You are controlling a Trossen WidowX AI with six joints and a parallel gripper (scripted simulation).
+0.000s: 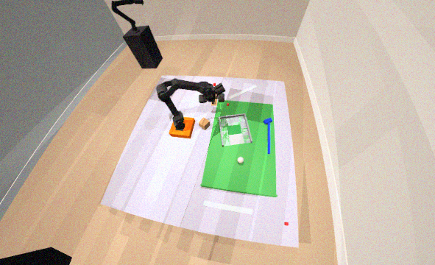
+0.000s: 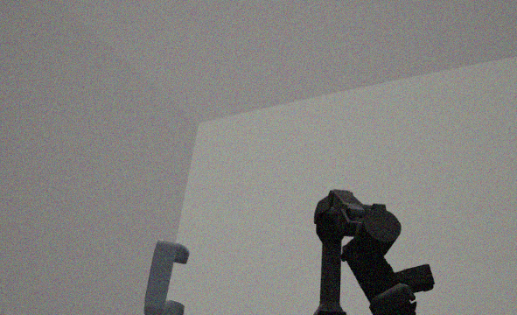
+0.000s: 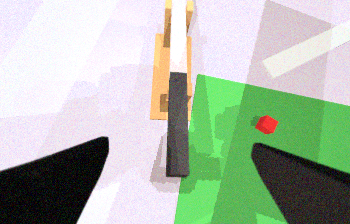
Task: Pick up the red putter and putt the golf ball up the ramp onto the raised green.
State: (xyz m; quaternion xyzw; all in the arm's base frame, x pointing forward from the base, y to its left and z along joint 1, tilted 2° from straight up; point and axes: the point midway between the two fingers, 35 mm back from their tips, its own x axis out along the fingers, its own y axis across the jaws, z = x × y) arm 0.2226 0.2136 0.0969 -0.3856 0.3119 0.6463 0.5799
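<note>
My gripper tip is now 13 cm to the right of the red putter, 5 cm above it and 2 cm past it. The rest, counted from my gripper tip: blue putter (45 cm ahead, 20 cm to the right, 9 cm below); then green mat (26 cm to the right, 26 cm ahead, 11 cm below); then tan cube (17 cm to the right, 8 cm below, 5 cm behind).
</note>
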